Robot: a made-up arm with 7 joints.
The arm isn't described. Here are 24 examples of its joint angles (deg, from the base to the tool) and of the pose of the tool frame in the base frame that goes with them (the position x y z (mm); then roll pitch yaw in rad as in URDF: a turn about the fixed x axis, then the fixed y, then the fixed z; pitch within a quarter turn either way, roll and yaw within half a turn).
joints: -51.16 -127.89 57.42 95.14 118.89 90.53 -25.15
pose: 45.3 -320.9 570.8 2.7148 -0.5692 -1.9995
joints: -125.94 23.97 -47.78 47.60 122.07 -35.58 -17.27
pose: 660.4 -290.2 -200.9 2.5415 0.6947 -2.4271
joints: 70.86 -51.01 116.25 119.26 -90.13 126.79 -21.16
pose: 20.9 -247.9 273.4 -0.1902 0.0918 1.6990
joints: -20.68 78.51 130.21 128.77 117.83 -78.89 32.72
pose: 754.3 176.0 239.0 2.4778 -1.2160 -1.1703
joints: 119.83 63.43 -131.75 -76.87 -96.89 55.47 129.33
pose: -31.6 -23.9 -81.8 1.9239 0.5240 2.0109
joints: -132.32 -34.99 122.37 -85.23 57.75 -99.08 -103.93
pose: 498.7 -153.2 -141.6 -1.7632 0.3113 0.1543
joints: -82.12 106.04 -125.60 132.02 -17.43 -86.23 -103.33
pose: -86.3 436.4 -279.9 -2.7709 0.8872 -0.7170
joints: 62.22 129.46 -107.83 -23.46 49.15 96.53 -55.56
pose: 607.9 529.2 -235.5 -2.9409 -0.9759 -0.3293
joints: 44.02 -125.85 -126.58 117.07 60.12 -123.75 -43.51
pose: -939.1 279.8 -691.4 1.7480 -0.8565 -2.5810
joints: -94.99 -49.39 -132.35 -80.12 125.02 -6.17 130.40
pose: -201.3 -398.5 157.0 0.9788 0.7669 1.3317
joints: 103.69 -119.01 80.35 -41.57 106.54 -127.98 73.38
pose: -642.3 230.7 -323.2 -2.1268 0.1574 1.7207
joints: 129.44 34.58 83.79 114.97 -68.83 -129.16 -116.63
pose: -462.3 39.9 191.6 -0.2891 -0.6098 1.4515
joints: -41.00 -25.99 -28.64 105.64 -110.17 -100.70 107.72
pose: -739.5 221.7 798.3 2.3418 -0.9918 1.4440
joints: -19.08 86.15 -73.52 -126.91 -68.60 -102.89 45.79
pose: -427.2 -536.8 311.1 -0.5079 0.0008 -1.2146
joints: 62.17 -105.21 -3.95 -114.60 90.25 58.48 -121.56
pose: -826.6 304.3 -240.1 -2.2396 -1.0333 2.8542
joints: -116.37 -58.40 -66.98 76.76 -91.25 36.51 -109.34
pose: 336.3 -91.6 498.1 2.5712 -0.3305 -1.4613
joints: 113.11 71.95 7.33 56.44 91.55 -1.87 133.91
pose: -252.0 261.1 -100.8 -0.2271 -1.1781 2.4012
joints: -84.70 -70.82 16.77 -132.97 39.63 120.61 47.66
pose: 711.6 -170.5 1374.2 -1.7547 0.3689 -1.2204
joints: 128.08 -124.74 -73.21 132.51 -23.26 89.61 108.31
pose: 128.5 692.7 18.4 -1.8833 -0.9108 -0.9529
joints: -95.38 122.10 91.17 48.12 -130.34 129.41 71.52
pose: 991.1 382.8 42.2 2.3883 -0.3719 -1.4655
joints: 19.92 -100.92 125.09 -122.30 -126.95 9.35 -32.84
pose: -1062.7 -92.8 519.8 -0.9897 -0.9028 -0.6770
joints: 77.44 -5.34 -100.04 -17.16 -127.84 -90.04 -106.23
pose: -133.0 -80.6 -689.6 1.7299 0.9807 -1.9890
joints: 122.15 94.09 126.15 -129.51 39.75 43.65 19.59
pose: 134.1 1010.6 236.8 -1.4741 0.7251 0.4441
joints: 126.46 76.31 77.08 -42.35 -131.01 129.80 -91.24
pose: -886.5 379.1 -287.3 0.9881 0.5121 -2.1289
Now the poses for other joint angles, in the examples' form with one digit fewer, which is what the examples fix.
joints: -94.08 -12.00 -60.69 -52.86 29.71 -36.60 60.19
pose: 354 294 1035 -0.843 0.498 1.703
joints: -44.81 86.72 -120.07 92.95 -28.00 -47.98 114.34
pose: -274 -273 -340 0.190 0.214 -0.730
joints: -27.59 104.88 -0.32 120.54 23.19 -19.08 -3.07
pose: 649 -325 660 -0.306 0.612 0.043
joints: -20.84 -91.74 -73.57 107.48 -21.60 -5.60 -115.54
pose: -847 164 207 -2.575 -0.166 3.015
